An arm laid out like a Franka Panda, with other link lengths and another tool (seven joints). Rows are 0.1 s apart.
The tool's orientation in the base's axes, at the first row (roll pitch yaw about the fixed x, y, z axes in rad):
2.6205 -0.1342 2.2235
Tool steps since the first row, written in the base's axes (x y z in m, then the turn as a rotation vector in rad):
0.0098 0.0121 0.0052 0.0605 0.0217 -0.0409
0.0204 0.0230 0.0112 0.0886 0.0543 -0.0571
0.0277 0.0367 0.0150 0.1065 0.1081 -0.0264
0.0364 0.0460 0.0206 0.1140 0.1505 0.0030
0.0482 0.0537 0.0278 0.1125 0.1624 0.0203
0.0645 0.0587 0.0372 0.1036 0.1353 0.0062
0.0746 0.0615 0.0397 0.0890 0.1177 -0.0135
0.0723 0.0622 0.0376 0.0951 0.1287 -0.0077
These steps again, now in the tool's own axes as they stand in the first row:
0.0043 0.0154 0.0035 -0.0248 0.0342 0.0634
0.0073 0.0313 0.0061 -0.0182 0.0622 0.0993
0.0142 0.0450 0.0106 0.0175 0.1159 0.1000
0.0171 0.0585 0.0123 0.0503 0.1559 0.0939
0.0170 0.0743 0.0130 0.0629 0.1690 0.0832
0.0124 0.0932 0.0122 0.0450 0.1427 0.0817
0.0088 0.1031 0.0144 0.0373 0.1140 0.0870
0.0105 0.1008 0.0157 0.0431 0.1266 0.0883

